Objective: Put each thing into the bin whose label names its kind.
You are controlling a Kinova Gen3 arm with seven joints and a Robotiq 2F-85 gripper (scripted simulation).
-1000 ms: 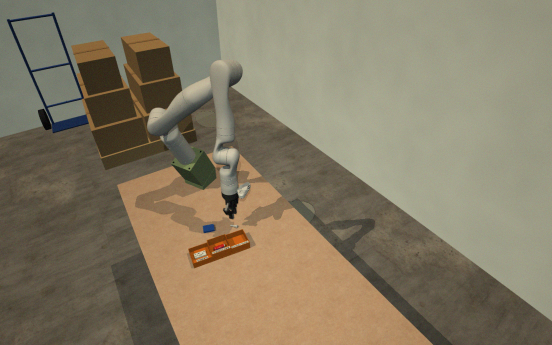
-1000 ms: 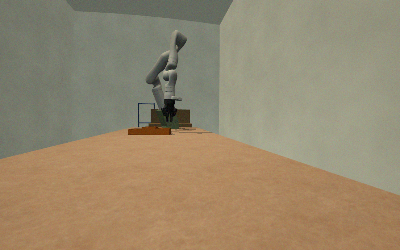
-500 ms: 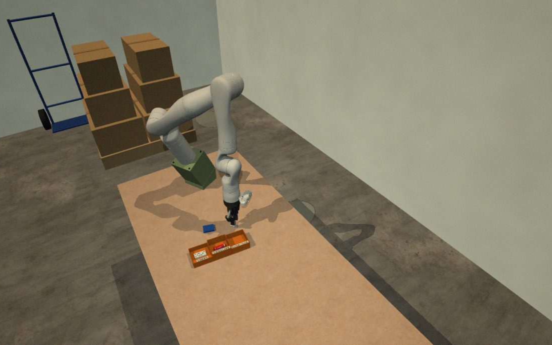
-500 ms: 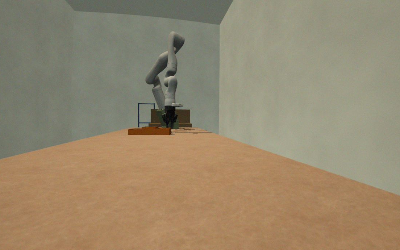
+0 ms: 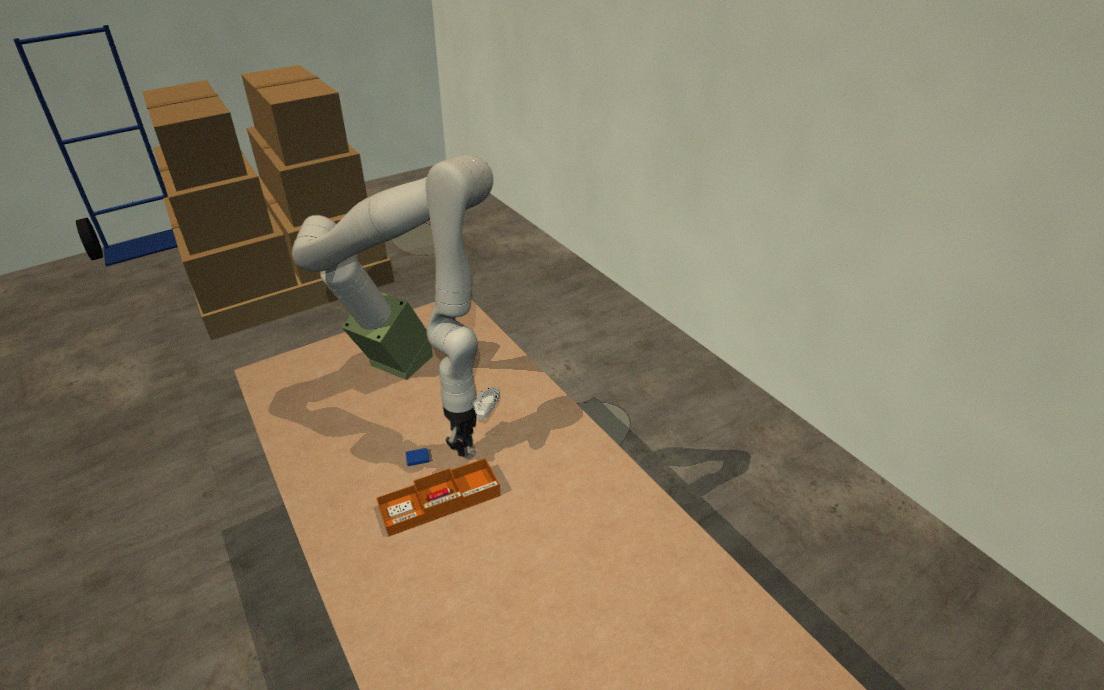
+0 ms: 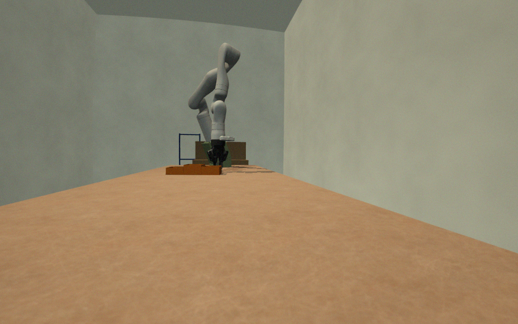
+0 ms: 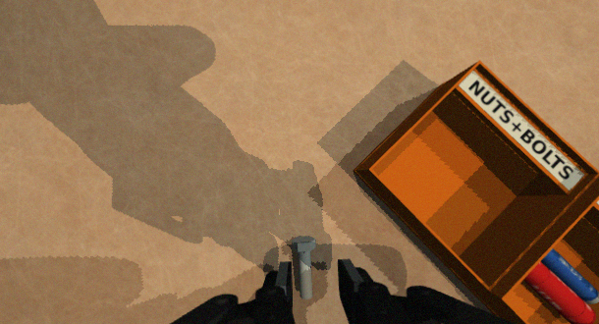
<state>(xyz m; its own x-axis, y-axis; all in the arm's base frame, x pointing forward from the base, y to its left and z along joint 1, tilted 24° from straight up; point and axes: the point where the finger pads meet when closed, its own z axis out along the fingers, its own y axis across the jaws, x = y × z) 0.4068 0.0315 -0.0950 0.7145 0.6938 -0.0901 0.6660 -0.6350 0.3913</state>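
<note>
The grey bolt lies 1 cm to the left of my hand and 3 cm below it. Round my hand: joined orange bins: 9 cm ahead, 11 cm to the right, 1 cm below; red battery: 9 cm ahead, 11 cm to the right, 2 cm below; blue block: 5 cm behind, 10 cm to the right, 3 cm below.
</note>
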